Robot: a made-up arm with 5 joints.
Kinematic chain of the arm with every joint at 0, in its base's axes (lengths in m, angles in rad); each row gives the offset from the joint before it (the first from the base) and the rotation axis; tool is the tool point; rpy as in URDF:
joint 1: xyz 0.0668 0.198 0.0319 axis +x
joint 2: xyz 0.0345 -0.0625 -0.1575 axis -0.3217 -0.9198 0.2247
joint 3: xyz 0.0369 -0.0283 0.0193 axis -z
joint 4: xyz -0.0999 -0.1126 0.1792 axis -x
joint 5: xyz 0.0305 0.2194 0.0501 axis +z
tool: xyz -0.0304 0.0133 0.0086 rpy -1.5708 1.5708 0
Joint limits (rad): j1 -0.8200..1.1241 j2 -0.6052..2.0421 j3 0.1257..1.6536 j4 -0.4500..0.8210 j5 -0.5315..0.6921
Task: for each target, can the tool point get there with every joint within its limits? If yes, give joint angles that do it. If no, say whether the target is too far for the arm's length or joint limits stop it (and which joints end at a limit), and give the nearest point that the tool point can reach.
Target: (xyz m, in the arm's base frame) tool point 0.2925 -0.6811 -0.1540
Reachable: no: too far | nearest point 0.0595 -0.0285 -0.1119 | short by 0.694 m
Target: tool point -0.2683 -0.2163 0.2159
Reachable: no: joint limits stop it (at a limit: joint 1, joint 3, joint 4) | nearest point -0.0709 0.0768 0.1265 | short by 0.365 m
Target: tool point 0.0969 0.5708 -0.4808
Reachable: no: joint limits stop it (at a limit: joint 2, joint 3) | nearest point -0.0353 0.3910 -0.2335 | short by 0.333 m
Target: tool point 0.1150 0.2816 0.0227
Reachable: yes | joints -0.4672 0.6429 1.3988 0.3927 0.1265
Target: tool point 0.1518 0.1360 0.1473
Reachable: yes | joints 0.8742 0.0223 0.9704 -0.1027 0.5853
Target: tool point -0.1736 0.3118 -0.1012
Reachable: yes | joints 0.2168 1.4080 0.4833 -0.1321 -0.0921
